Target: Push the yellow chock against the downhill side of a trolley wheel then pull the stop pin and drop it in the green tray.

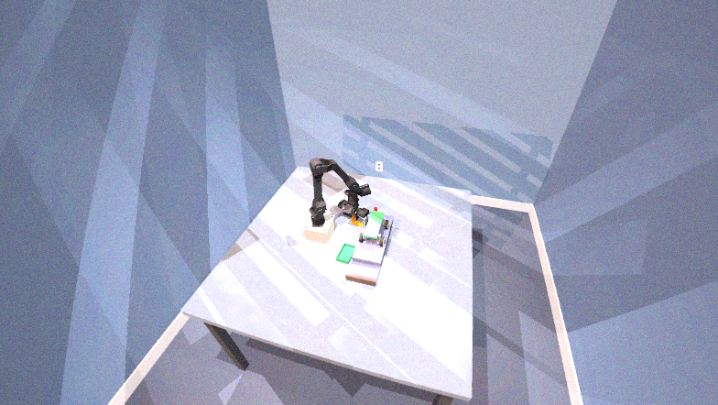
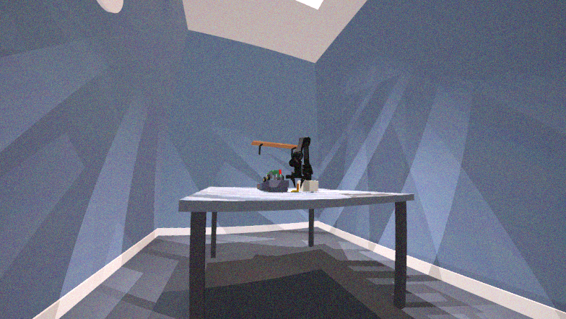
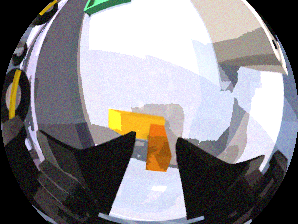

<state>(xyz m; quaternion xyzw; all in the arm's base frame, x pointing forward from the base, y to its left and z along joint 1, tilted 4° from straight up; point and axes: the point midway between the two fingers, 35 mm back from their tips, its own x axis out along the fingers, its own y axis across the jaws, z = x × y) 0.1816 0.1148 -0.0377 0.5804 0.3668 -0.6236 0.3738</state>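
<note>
The green-topped trolley is 160 mm to the right of my gripper tip, 140 mm ahead of it and 80 mm above it. The rest, counted from my gripper tip: red-headed stop pin 130 mm ahead, 100 mm above, 40 mm to the right; yellow chock 20 mm ahead, 10 mm to the right, 10 mm below; grey ramp 160 mm to the right, 130 mm ahead, 20 mm above.
</note>
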